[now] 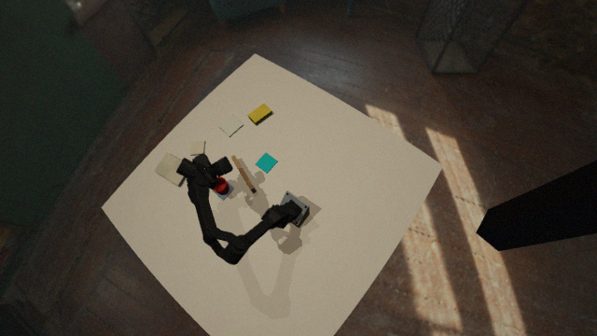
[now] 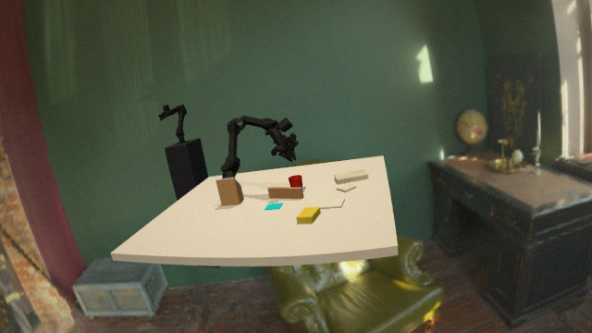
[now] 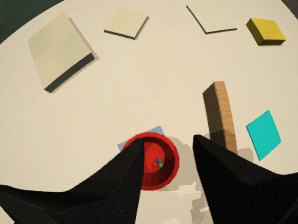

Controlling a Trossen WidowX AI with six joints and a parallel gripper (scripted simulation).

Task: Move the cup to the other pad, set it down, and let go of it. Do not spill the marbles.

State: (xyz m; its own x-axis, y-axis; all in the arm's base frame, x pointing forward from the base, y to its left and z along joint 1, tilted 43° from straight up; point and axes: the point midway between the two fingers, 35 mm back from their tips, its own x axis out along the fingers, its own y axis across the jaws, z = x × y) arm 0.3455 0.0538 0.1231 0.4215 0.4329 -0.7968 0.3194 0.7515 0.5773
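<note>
Right now the red cup is 20 mm behind my gripper tip, 20 mm to the left of it and 130 mm below it. Round my gripper tip: yellow marble 20 mm behind, 40 mm to the left, 150 mm below; then wooden bar 50 mm behind, 100 mm to the right, 150 mm below; then teal pad 80 mm behind, 220 mm to the right, 180 mm below.
</note>
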